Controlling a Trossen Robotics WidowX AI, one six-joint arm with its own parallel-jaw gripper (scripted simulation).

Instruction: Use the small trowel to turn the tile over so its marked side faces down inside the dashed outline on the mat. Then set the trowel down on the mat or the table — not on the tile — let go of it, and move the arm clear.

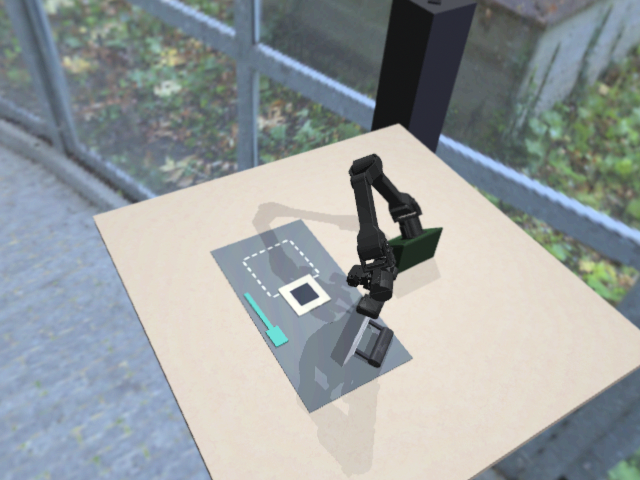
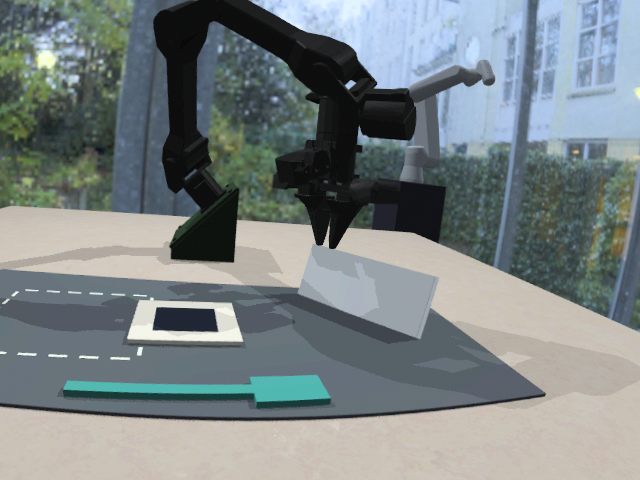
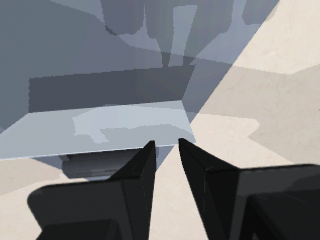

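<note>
A cream tile is here in the pictures, and so is a teal arrow mark. There is a dark mat as well. My own gripper appears in them too, and both image 1 and image 3 show the gripper.
</note>
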